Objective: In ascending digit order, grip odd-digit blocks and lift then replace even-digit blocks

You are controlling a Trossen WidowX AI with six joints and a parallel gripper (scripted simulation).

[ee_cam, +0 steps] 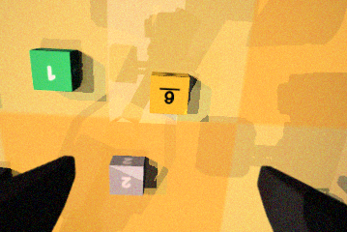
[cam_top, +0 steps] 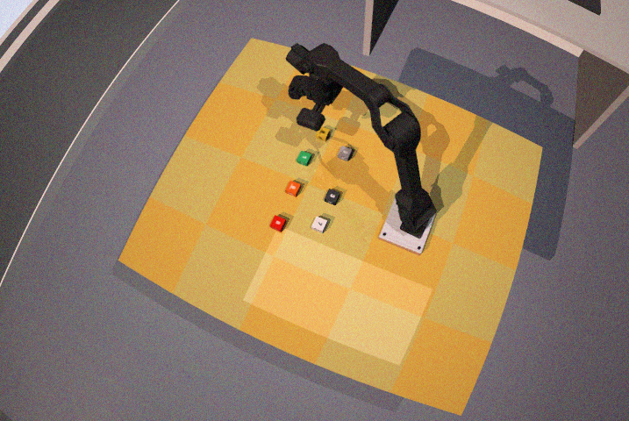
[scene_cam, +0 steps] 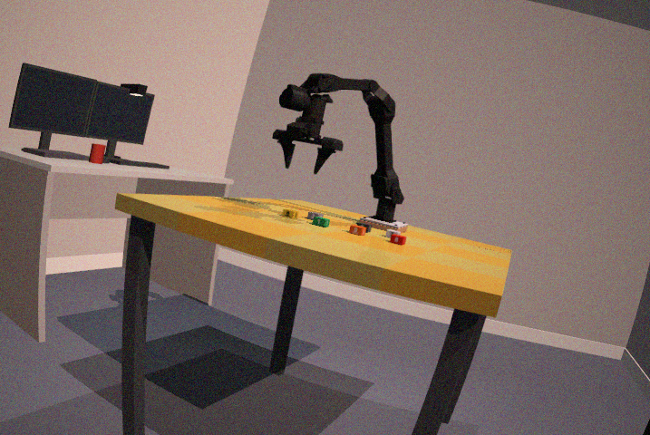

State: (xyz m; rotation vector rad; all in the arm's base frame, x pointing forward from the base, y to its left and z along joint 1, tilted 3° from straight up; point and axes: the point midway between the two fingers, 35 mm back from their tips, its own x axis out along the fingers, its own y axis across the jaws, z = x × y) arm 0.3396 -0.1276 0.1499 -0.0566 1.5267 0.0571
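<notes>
My gripper tip is 1 cm short of the green block, 10 cm to the right of it and 11 cm above it. The rest, counted from my gripper tip: yellow block 1 cm ahead, 11 cm below; grey block 8 cm behind, 3 cm to the left, 11 cm below; orange block 1 cm behind, 19 cm to the left, 11 cm below.
</notes>
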